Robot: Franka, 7 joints.
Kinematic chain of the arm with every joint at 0, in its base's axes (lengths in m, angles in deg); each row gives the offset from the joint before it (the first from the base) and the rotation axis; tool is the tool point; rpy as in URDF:
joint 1: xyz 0 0 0.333 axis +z
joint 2: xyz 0 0 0 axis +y
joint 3: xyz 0 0 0.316 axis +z
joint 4: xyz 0.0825 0 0 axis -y
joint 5: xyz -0.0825 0 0.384 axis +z
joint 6: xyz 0 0 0 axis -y
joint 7: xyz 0.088 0 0 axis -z
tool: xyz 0 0 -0.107 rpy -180 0 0
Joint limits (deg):
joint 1: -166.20..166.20
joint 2: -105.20..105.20
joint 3: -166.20..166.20
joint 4: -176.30..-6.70
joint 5: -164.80..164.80
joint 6: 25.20..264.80
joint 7: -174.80..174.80
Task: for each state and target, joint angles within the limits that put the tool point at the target. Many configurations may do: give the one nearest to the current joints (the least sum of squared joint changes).
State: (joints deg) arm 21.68 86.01 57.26 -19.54 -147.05 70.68 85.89
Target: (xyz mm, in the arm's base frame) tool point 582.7 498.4 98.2
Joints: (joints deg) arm 34.81 97.48 58.41 -29.79 -145.17 72.15 85.89
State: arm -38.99 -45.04 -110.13 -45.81 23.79 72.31 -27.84
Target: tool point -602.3 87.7 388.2
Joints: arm -51.68 -53.27 -122.68 -72.33 16.96 53.77 -27.84
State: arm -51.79 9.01 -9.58 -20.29 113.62 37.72 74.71
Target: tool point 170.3 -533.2 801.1
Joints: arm -77.16 31.36 -21.15 -37.19 111.31 44.28 74.71
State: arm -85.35 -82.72 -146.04 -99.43 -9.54 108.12 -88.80
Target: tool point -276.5 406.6 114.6
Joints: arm -99.36 -50.44 -137.90 -109.65 -7.30 90.64 -88.80
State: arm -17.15 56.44 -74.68 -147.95 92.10 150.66 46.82
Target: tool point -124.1 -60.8 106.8
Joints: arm -28.73 57.53 -54.45 -176.30 70.21 115.70 46.82
